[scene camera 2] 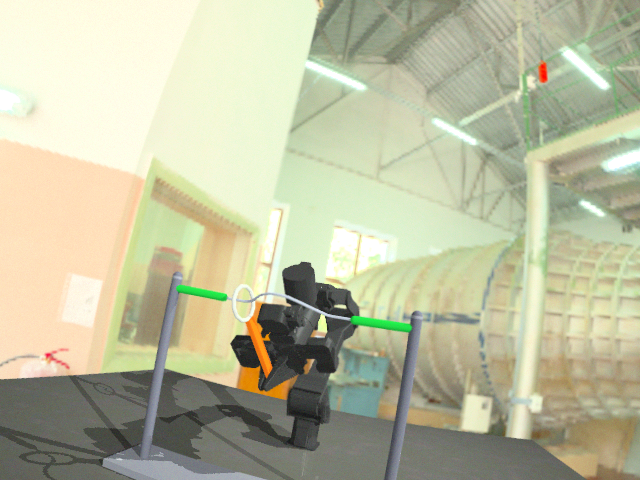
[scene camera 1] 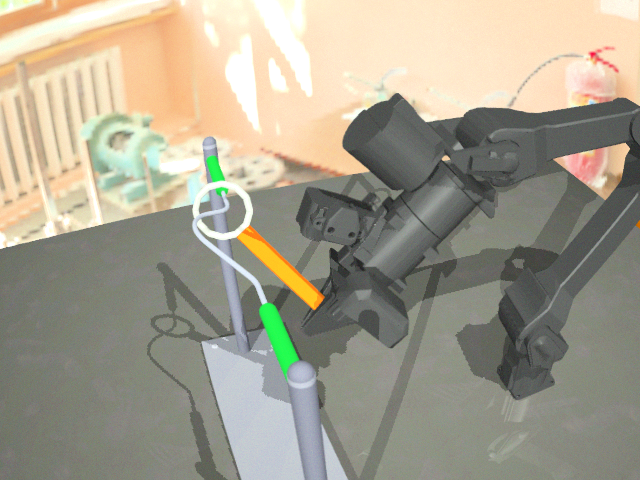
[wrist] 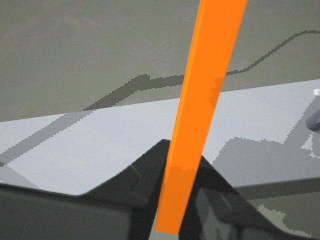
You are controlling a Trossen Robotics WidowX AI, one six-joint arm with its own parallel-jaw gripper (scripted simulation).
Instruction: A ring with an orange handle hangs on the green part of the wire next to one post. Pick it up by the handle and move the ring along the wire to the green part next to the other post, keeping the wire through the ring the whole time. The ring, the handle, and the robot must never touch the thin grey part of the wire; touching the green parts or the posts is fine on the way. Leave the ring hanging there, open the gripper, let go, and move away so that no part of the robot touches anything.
Path:
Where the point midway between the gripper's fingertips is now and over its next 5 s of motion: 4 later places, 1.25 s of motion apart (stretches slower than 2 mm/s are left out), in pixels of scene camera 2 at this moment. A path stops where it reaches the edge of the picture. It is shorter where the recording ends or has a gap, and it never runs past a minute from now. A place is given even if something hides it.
My gripper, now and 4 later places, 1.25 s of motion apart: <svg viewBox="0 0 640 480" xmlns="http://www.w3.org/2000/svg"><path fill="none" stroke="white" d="M262 389L319 364L277 361L259 358L293 389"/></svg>

